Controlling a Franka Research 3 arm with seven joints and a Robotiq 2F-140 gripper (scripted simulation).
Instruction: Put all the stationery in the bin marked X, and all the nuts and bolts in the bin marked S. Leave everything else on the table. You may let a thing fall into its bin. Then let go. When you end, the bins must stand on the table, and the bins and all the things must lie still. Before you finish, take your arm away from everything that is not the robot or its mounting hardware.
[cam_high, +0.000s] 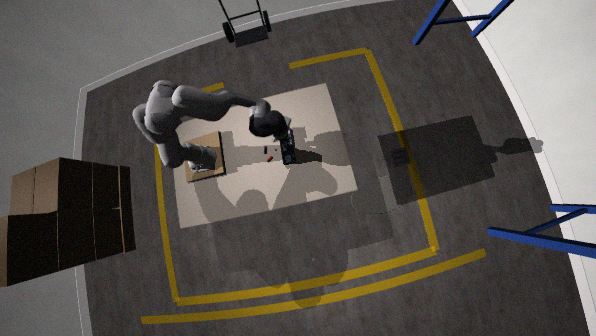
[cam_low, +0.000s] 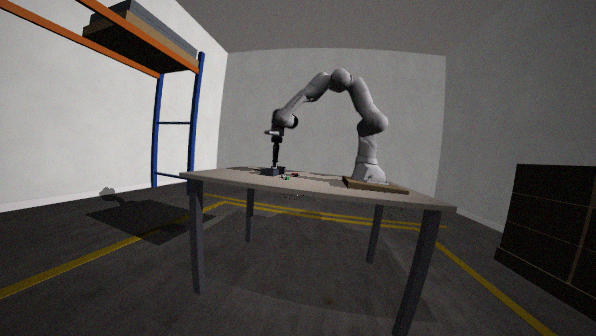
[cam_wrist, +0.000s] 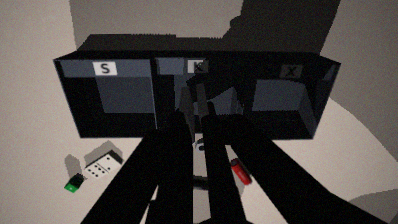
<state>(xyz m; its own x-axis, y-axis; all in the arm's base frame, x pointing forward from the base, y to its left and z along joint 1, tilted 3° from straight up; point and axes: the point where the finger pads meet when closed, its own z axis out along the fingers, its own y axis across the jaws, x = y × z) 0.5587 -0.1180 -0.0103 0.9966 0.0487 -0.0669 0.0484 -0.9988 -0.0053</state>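
Right now the bin is 30 mm below my hand. The rest, counted from my hand: black cylinder (150 mm behind, 40 mm below, 20 mm to the left); grey nut (80 mm behind, 50 mm below); red cylinder (140 mm behind, 50 mm to the right, 40 mm below).
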